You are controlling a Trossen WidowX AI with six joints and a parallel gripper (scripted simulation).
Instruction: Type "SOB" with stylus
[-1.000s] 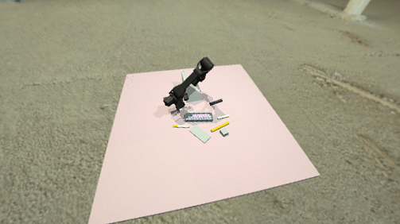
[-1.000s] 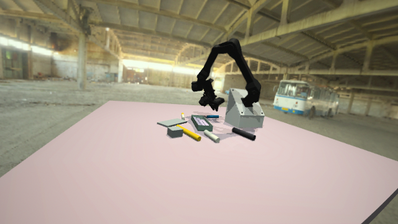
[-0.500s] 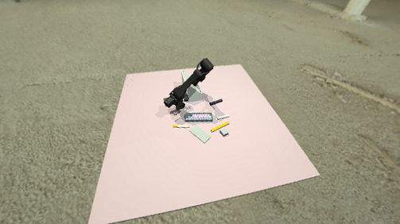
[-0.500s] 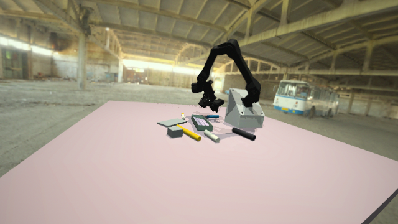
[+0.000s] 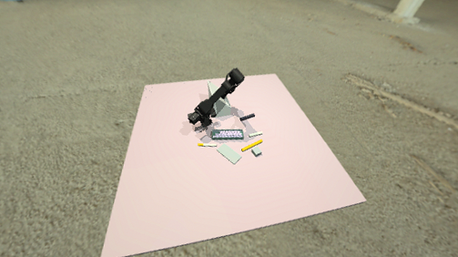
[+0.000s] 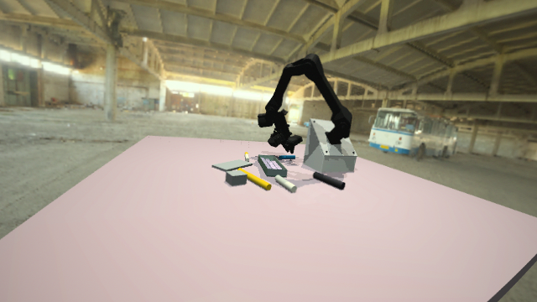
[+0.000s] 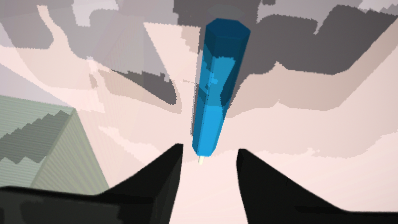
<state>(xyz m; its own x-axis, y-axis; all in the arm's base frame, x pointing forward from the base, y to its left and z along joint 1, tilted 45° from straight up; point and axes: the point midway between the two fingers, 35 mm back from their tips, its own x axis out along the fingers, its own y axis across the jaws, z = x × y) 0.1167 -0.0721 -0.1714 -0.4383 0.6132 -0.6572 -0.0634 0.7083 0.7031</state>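
My gripper tip is now 2 cm past the blue stylus and 2 cm above it. Round my gripper tip: white-and-yellow pen (22 cm ahead, 2 cm to the right, 2 cm below); then flat pale green slab (33 cm ahead, 10 cm to the left, 3 cm below); then black cylinder (7 cm ahead, 34 cm to the left, 2 cm below).
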